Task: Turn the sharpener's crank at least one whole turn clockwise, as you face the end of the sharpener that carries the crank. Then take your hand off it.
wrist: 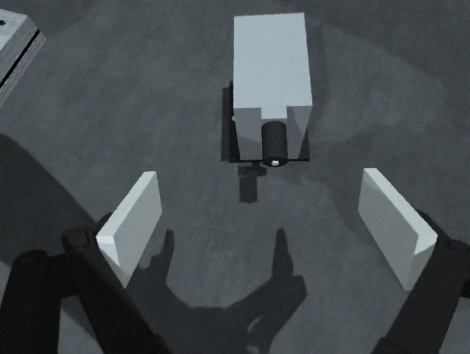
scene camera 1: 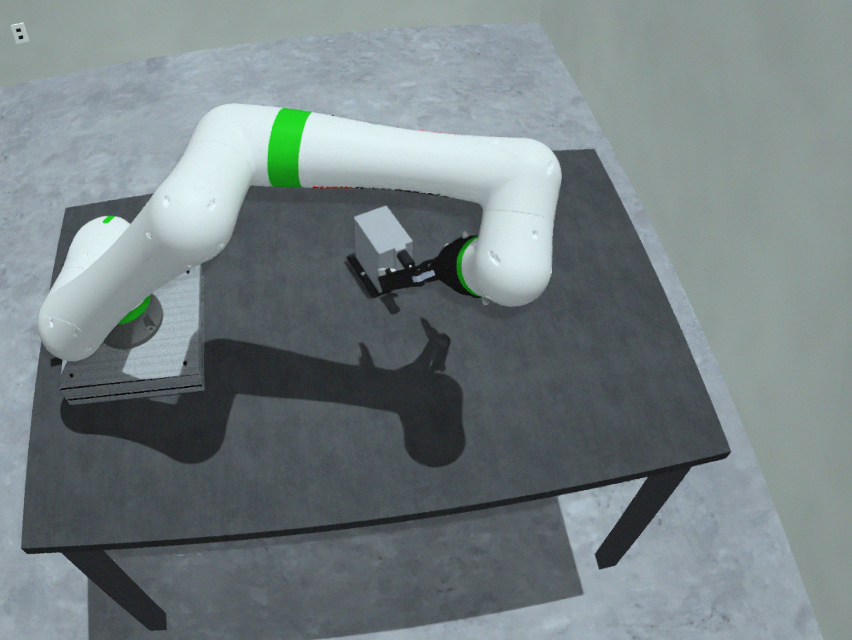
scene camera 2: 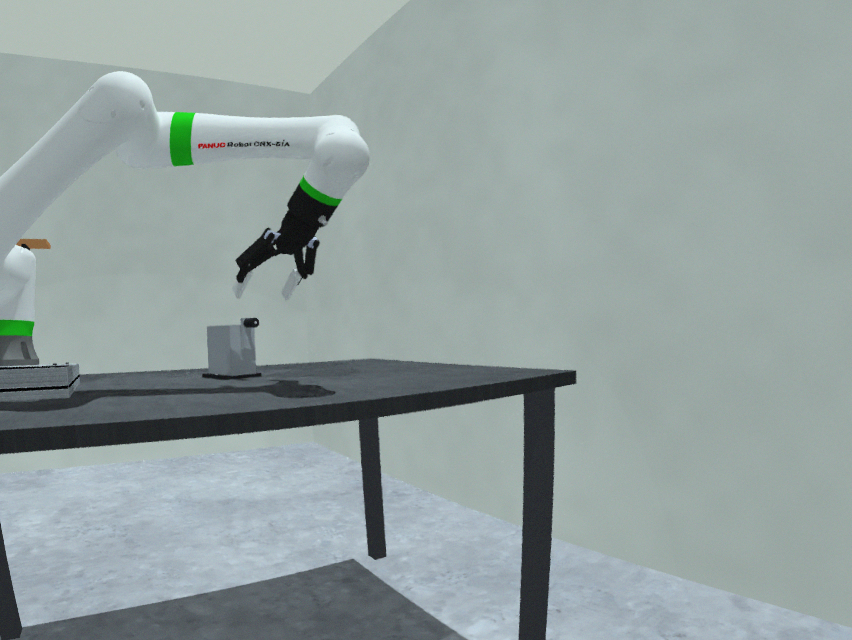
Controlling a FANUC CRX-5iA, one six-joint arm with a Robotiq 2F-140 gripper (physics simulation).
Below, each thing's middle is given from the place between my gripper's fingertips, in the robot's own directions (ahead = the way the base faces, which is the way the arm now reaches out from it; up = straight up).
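Sharpener point(scene camera 1: 377, 232): 150 mm to the left of my hand, 20 mm behind it, 120 mm below it. Black crank handle point(wrist: 274, 138): 70 mm to the left of my hand, 60 mm below it. Going by their middles, the black crank handle is the nearest to my hand of the things named here.
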